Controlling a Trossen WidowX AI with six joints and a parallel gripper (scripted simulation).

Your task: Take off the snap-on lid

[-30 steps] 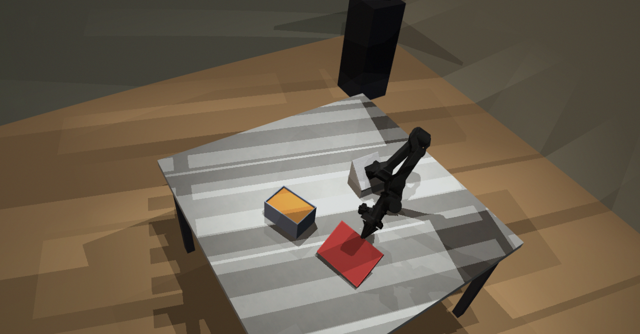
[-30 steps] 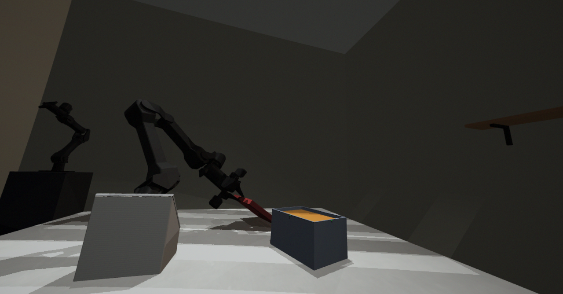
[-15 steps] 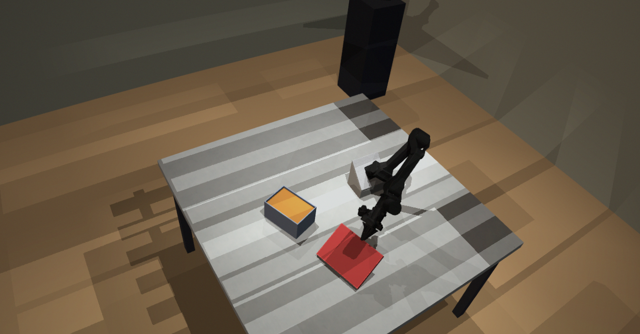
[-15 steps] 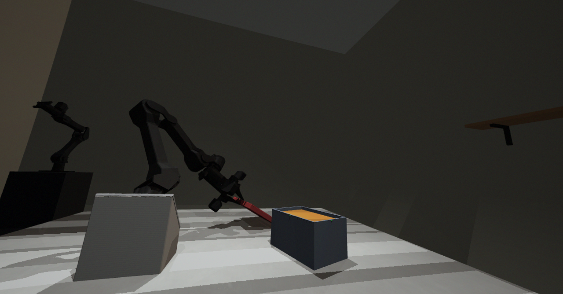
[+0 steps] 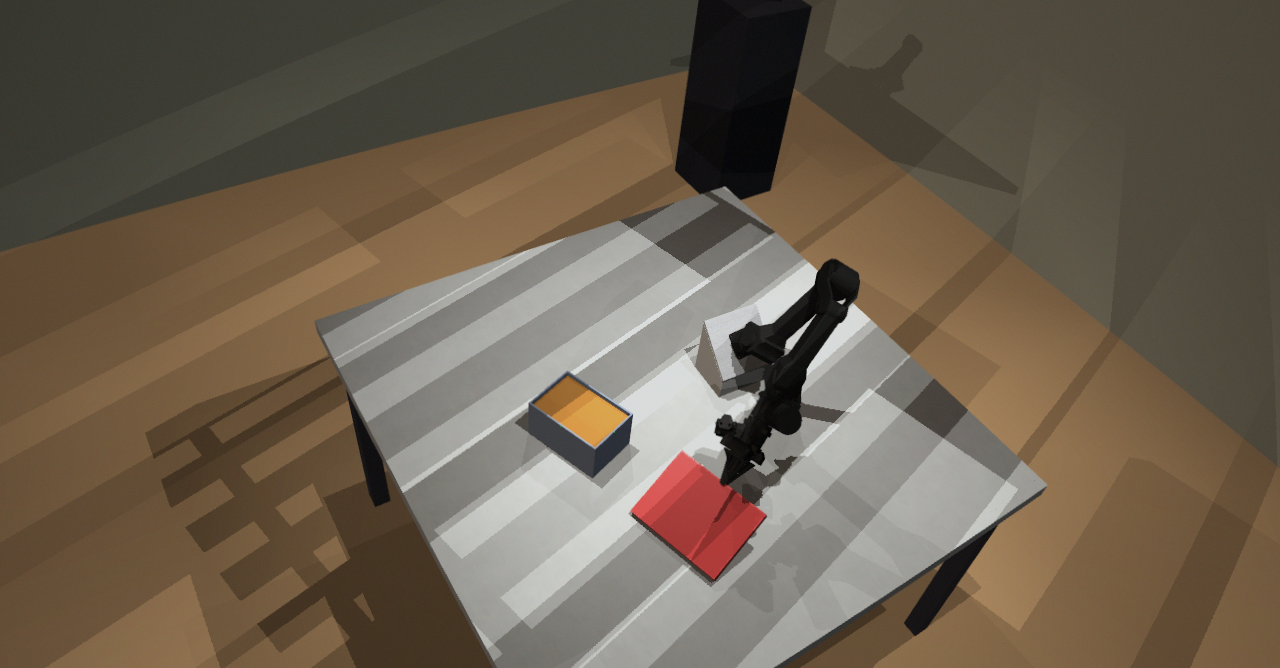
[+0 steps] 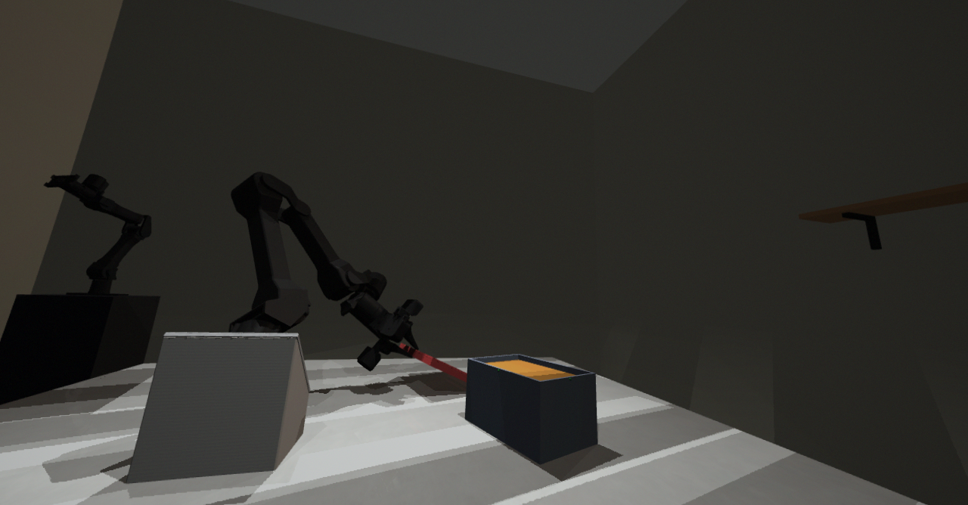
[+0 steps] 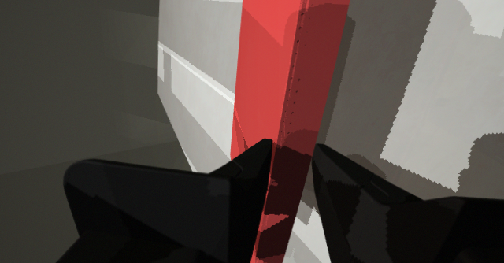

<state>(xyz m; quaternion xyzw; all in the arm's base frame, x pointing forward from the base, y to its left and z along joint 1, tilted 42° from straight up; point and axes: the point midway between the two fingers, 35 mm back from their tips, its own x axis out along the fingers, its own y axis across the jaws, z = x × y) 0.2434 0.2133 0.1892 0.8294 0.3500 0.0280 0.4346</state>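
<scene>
My gripper tip is now 70 mm short of the red lid, 20 mm to the right of it and 30 mm above it. Also, from my gripper tip: storage box (180 mm ahead, 300 mm to the right, 20 mm below).
</scene>
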